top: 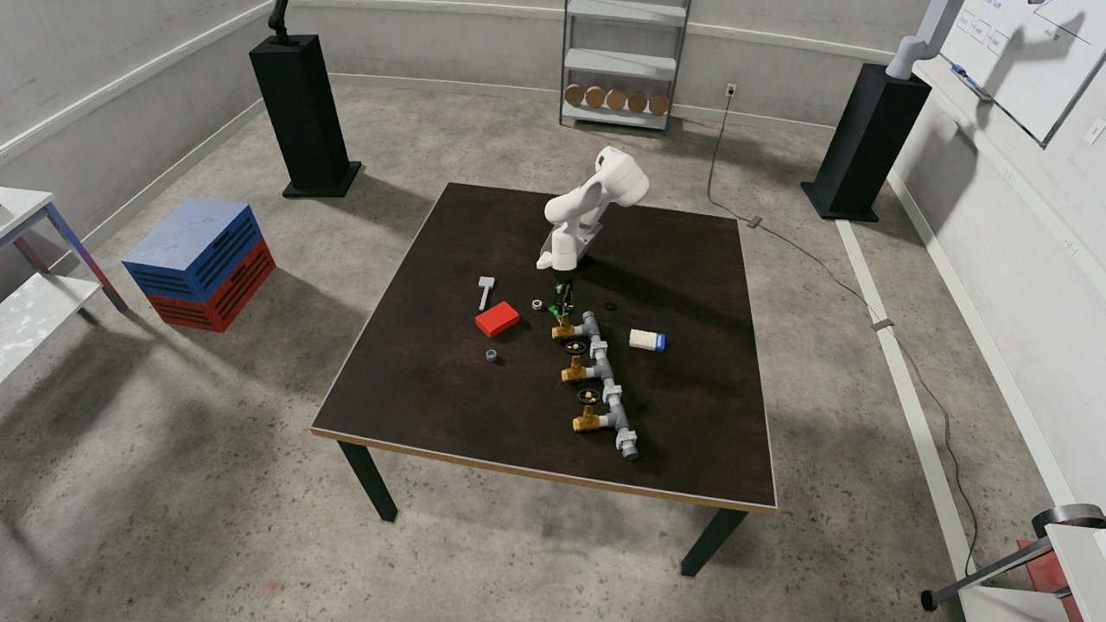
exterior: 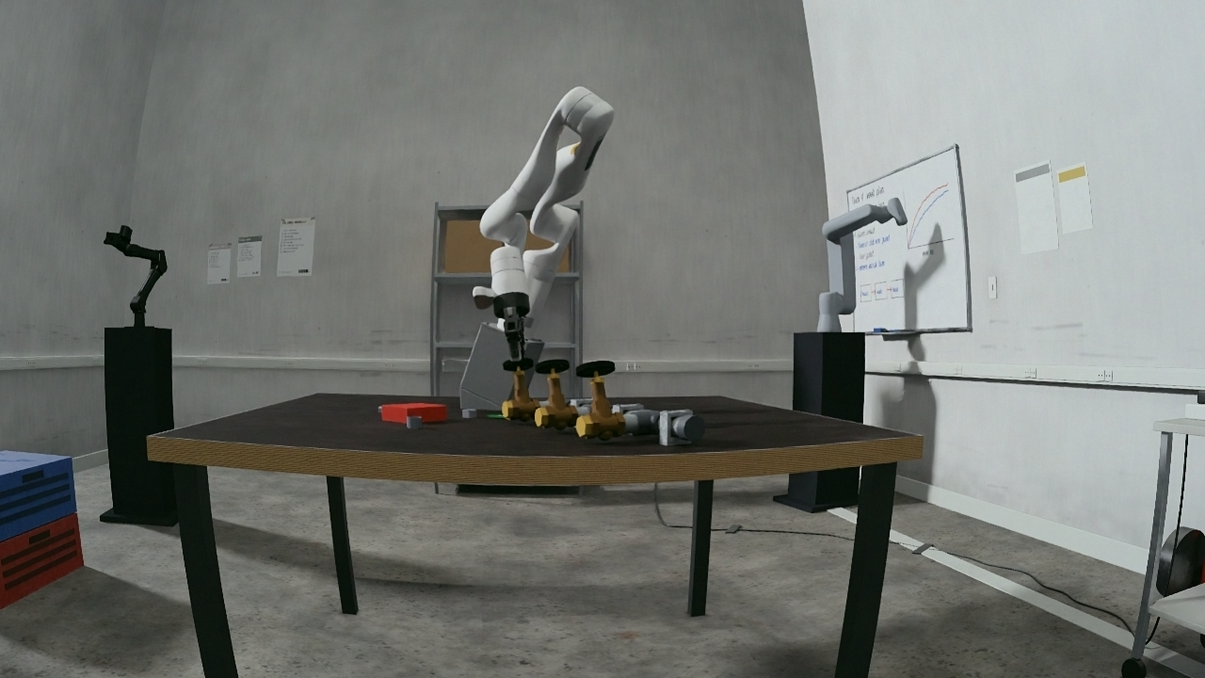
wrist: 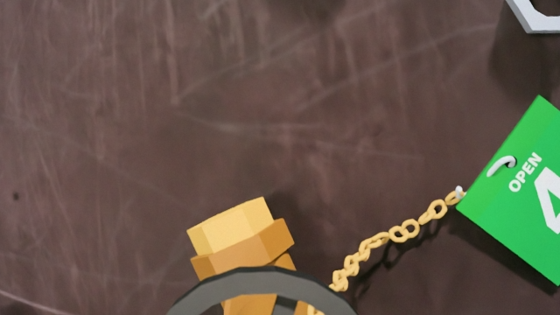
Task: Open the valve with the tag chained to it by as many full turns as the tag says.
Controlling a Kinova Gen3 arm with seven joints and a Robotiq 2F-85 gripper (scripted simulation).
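The green tag is 110 mm below my hand, 90 mm behind it and 20 mm to the right of it. From my hand the other things lie so: white-and-blue box 270 mm to the left, 110 mm below, 40 mm ahead; then red block 220 mm to the right, 100 mm below, 30 mm behind; then small grey ring 220 mm to the right, 120 mm ahead, 110 mm below.
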